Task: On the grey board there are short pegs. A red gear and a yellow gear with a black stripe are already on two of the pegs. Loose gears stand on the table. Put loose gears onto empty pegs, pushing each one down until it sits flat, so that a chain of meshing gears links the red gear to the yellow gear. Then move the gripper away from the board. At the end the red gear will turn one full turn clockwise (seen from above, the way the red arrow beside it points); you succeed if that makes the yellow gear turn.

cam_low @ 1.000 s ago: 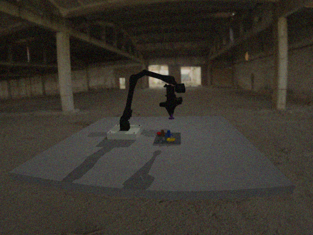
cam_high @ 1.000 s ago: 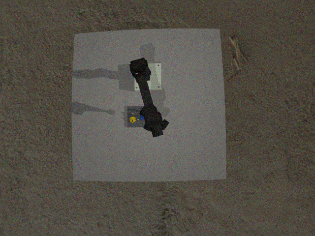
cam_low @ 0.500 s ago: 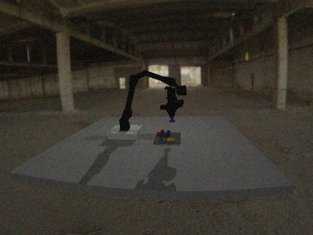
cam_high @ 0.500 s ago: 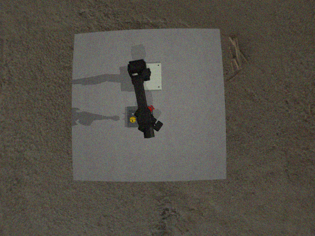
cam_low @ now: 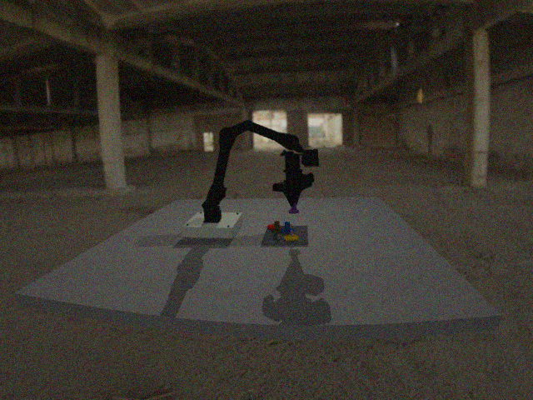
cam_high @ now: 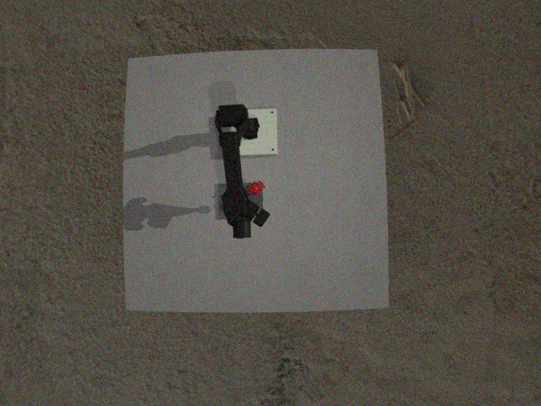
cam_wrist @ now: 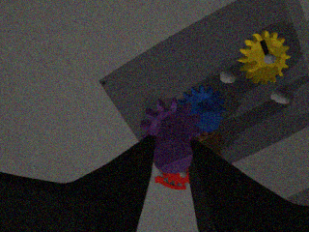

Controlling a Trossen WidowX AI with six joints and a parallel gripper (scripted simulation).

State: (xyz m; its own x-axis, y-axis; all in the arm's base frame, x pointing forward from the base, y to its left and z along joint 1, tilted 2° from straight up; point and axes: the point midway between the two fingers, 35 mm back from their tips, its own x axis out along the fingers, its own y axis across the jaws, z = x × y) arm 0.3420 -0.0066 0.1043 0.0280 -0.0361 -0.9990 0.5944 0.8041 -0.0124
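Now: gripper tip 80 mm above the blue gear, 30 mm to the left of it and 30 mm past it. Round my gripper tip: red gear 90 mm below, 90 mm behind, 30 mm to the left; then brown gear 80 mm below, 70 mm behind, 10 mm to the right; then purple gear 10 mm below.
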